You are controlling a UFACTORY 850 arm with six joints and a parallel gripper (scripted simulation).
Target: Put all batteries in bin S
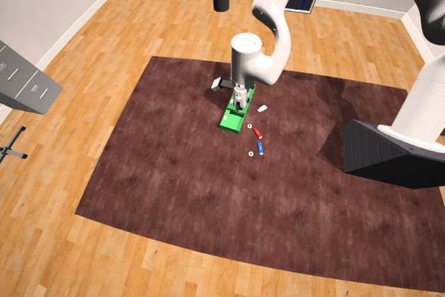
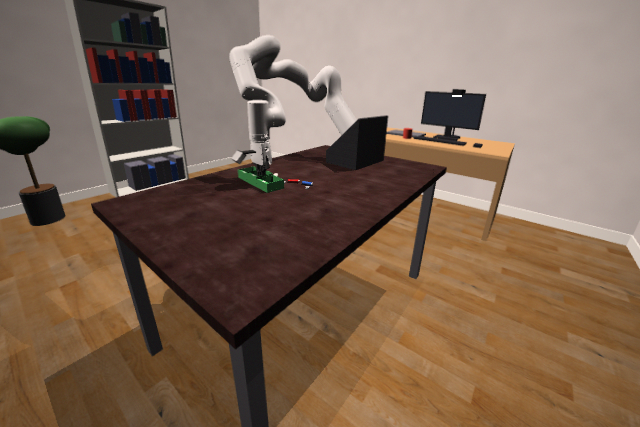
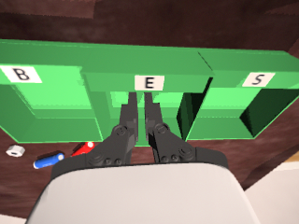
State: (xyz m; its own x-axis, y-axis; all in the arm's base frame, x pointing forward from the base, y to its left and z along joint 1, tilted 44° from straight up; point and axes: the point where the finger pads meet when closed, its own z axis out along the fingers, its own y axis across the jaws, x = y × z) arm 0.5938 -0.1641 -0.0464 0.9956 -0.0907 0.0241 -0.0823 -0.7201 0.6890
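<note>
My gripper is now 1 cm to the left of the green bin, 1 cm short of it and 1 cm above it. The rest, counted from my hand: white block (10 cm behind, 3 cm below, 2 cm to the right); then blue battery (17 cm to the left, 12 cm behind, 3 cm below); then red battery (10 cm to the left, 10 cm behind, 3 cm below).
</note>
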